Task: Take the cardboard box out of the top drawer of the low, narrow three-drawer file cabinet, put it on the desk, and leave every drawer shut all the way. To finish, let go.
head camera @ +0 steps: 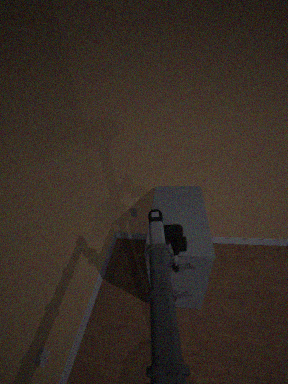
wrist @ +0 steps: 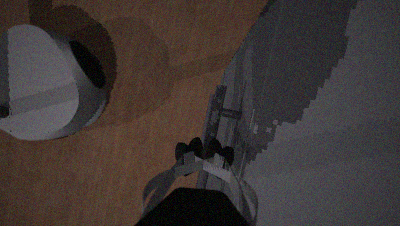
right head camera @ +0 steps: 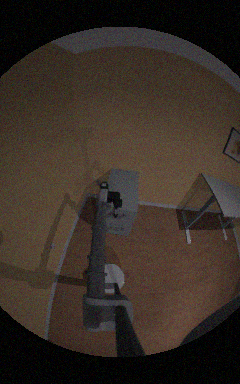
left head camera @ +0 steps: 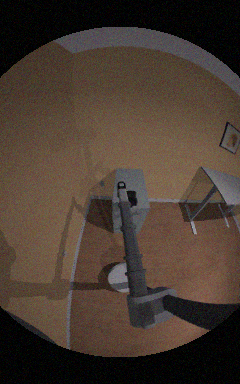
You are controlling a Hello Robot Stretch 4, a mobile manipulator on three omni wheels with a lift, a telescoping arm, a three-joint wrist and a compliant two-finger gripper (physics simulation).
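Pixels of known places: gripper, fingertip midpoint: [head camera: 175, 268] [wrist: 204, 149] [right head camera: 115, 215]; robot's base, origin of the base link: [right head camera: 107, 277] [left head camera: 123, 276].
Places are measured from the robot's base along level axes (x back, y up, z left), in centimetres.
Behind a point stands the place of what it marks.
Note:
The low grey file cabinet [head camera: 196, 220] {x -90.2, y 70.9, z -26.4 cm} [left head camera: 135, 180] {x -104.4, y 71.0, z -24.0 cm} [right head camera: 129, 185] {x -98.3, y 70.9, z -24.8 cm} [wrist: 325, 155] {x -72.4, y 70.9, z -6.9 cm} stands against the wall. Its visible front looks flush, with two handles showing in the head view; the lower part is dim. The upper handle [head camera: 189, 265] {x -63.0, y 64.0, z -16.5 cm} [wrist: 215, 117] {x -63.5, y 64.2, z -4.7 cm} is a thin bar along the front. My gripper [head camera: 175, 266] {x -62.4, y 62.9, z -8.8 cm} [wrist: 204, 149] {x -62.4, y 62.9, z -8.8 cm} points down at the cabinet's front top edge, its fingertips over or beside this bar. The fingers are nearly together, with nothing seen held between them. Contact with the bar cannot be told. The cardboard box does not show. The desk [left head camera: 222, 186] {x -63.6, y 92.3, z -145.2 cm} [right head camera: 225, 195] {x -65.1, y 92.3, z -158.0 cm} stands to the right.
A white rounded object [left head camera: 118, 277] {x -0.5, y 18.7, z 7.4 cm} [right head camera: 114, 277] {x -0.7, y 18.7, z -8.6 cm} [wrist: 45, 90] {x -7.5, y 18.7, z -1.8 cm} is on the floor below my arm. My arm [head camera: 164, 310] {x -26.6, y 105.0, z -0.4 cm} [left head camera: 131, 240] {x -23.1, y 105.0, z -0.4 cm} [right head camera: 98, 245] {x -21.1, y 105.0, z -0.8 cm} reaches over the cabinet's left part. A side wall is close on the left. A framed picture [left head camera: 231, 138] {x -105.5, y 158.6, z -184.8 cm} hangs above the desk.

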